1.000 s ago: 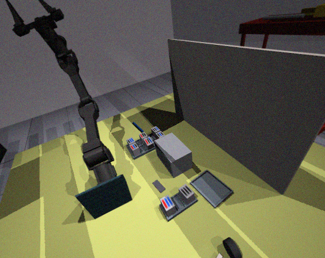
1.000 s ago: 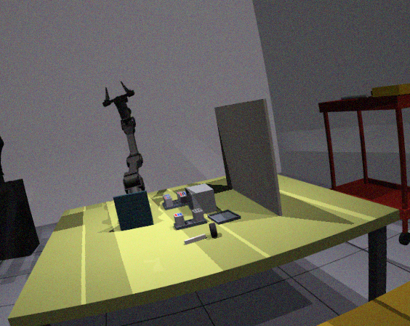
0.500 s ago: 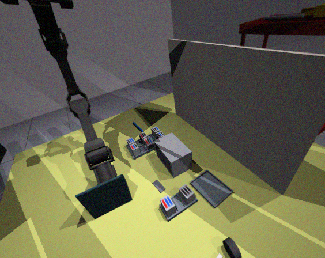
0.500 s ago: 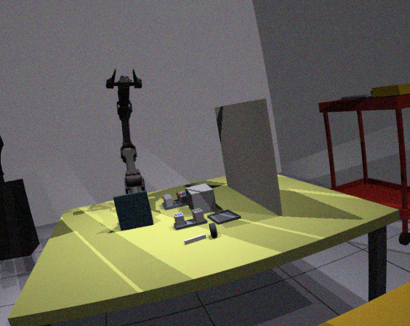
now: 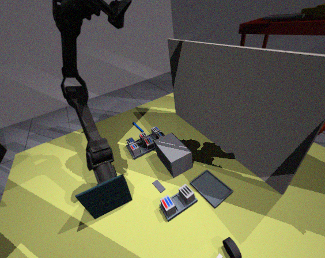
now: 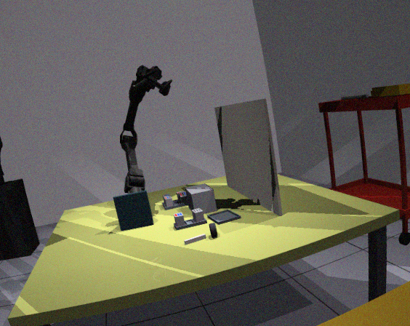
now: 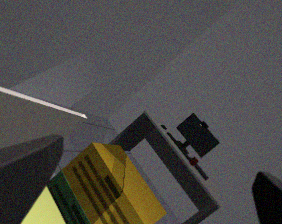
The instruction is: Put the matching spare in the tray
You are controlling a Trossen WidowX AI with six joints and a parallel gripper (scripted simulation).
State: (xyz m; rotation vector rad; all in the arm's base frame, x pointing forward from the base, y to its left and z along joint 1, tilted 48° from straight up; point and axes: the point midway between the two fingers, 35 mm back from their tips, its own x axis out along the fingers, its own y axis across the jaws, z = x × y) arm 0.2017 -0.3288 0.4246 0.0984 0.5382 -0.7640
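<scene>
Now: the grey spare block 590 mm below my gripper tip, 170 mm to the left of it and 80 mm behind it. From my gripper tip the other things lie so: grey-striped spare (590 mm below, 220 mm to the right, 10 mm ahead); then grey mounted unit (580 mm below, 60 mm ahead, 30 mm to the right); then grey board (410 mm below, 290 mm ahead, 30 mm to the right).
</scene>
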